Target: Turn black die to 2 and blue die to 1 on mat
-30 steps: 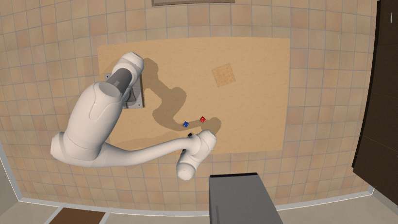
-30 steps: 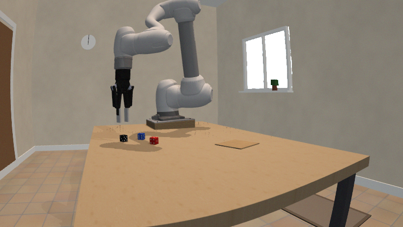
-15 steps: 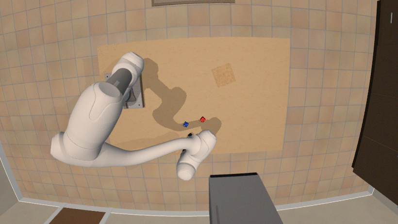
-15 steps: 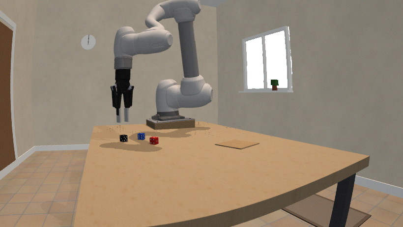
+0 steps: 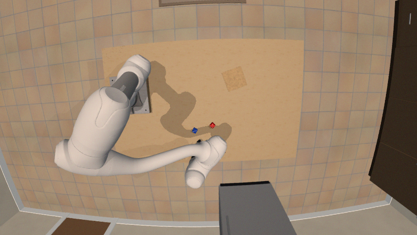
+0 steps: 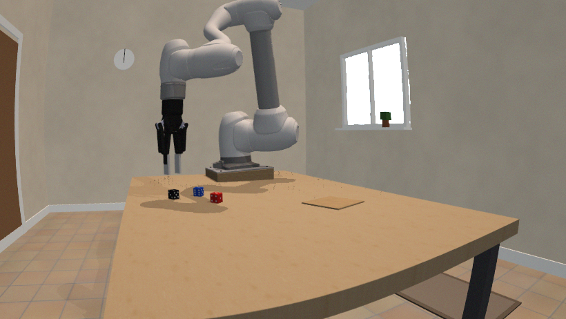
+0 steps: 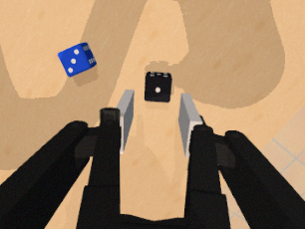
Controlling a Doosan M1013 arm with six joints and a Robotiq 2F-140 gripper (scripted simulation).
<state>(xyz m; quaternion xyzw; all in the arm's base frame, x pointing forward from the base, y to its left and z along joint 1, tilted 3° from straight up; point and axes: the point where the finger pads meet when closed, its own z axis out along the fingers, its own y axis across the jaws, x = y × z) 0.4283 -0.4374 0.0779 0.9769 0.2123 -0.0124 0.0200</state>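
My hand is 10 cm above the black die. The rest, counted from my hand: red die (12 cm ahead, 11 cm to the left, 10 cm below); then blue die (10 cm to the left, 10 cm below, 1 cm behind); then cork mat (41 cm to the left, 33 cm ahead, 11 cm below).
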